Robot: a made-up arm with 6 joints.
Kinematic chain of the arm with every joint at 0, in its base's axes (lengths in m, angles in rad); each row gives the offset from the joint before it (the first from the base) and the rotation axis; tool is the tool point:
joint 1: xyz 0 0 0.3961 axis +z
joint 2: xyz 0.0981 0 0 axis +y
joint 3: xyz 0 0 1.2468 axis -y
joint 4: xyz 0 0 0.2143 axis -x
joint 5: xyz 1.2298 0 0 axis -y
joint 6: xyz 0.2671 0 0 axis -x
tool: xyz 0 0 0
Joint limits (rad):
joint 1: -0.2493..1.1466
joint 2: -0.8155..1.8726
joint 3: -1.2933..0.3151
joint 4: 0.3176..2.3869
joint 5: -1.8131..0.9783
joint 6: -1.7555..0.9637
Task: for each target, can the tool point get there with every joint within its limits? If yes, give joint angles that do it. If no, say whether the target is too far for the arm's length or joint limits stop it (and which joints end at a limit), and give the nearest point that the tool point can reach.
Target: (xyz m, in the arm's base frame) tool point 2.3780 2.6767 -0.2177
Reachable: no: too far | nearest point 1.6350 1.8404 -0.0205 | short by 1.136 m
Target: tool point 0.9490 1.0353 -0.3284
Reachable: yes | joints 0.9160 0.9431 -0.5968 1.8304 -0.4930 -1.1074
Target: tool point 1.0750 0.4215 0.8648
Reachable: yes | joints 0.5864 -0.0661 -0.8589 1.7103 -1.1722 -0.3208
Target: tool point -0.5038 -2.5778 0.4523
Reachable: no: joint limits stop it (at a limit: joint 1, joint 3) | nearest point 0.3566 -0.3619 0.7770 | short by 2.399 m
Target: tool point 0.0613 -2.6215 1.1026
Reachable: no: joint limits stop it (at a limit: joint 1) | nearest point 0.6185 -0.4331 1.1026 | short by 2.258 m
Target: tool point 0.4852 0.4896 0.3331
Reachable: yes | joints 1.0143 0.2200 -1.1289 0.6506 -1.2469 -0.8085
